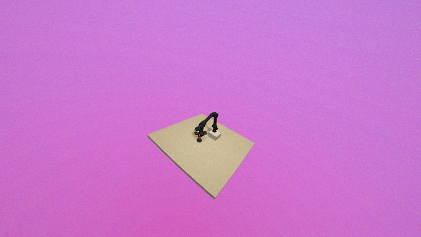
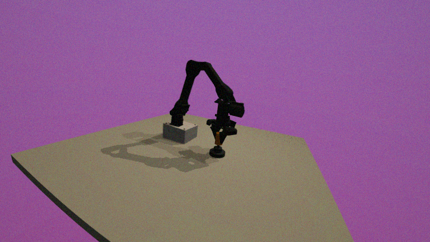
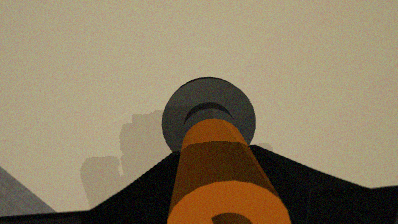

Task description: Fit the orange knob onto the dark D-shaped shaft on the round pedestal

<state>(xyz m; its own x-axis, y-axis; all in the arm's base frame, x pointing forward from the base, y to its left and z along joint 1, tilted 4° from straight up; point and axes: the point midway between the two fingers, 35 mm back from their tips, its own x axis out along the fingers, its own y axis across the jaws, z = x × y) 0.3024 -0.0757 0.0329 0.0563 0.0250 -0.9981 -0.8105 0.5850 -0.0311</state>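
Now: gripper tip 2 cm below the orange knob. The rest, counted from my gripper tip: round dark pedestal (4 cm below).
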